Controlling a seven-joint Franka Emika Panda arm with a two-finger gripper.
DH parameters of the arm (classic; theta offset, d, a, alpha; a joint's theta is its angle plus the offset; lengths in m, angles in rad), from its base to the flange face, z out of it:
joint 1: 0 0.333 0 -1.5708
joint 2: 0 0 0 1.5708
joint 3: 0 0.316 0.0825 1.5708
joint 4: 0 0 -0.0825 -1.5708
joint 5: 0 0.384 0 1.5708
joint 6: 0 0 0.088 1.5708
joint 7: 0 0.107 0 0
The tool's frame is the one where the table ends.
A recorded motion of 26 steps. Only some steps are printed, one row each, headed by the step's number.
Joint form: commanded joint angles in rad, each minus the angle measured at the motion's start. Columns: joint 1, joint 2, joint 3, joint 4, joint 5, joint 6, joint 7.
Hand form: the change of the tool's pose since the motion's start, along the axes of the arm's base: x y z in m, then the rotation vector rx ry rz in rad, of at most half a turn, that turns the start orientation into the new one. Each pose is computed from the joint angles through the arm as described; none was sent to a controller.
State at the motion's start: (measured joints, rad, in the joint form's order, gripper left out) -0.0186 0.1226 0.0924 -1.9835 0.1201 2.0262 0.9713
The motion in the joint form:
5: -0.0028 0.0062 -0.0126 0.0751 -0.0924 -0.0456 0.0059
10: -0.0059 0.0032 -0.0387 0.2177 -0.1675 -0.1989 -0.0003
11: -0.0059 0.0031 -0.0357 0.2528 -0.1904 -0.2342 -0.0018
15: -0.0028 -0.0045 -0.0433 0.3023 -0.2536 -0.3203 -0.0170
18: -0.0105 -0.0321 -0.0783 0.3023 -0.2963 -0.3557 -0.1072
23: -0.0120 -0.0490 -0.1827 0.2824 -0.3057 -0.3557 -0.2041
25: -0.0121 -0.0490 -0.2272 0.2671 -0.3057 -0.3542 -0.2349
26: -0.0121 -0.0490 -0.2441 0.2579 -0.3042 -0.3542 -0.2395
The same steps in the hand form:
5: 0.0130 -0.0134 0.0266 -0.0792 -0.0285 0.0258
10: 0.0225 -0.0357 0.0824 -0.1522 -0.0231 0.0316
11: 0.0238 -0.0362 0.0963 -0.1741 -0.0241 0.0412
15: 0.0195 -0.0454 0.1179 -0.2375 0.0037 0.0628
18: 0.0099 -0.0740 0.1319 -0.2759 0.0196 0.1152
23: -0.0015 -0.1337 0.1328 -0.2807 0.0418 0.1092
25: -0.0074 -0.1581 0.1260 -0.2765 0.0627 0.0977
26: -0.0104 -0.1670 0.1218 -0.2731 0.0739 0.0864

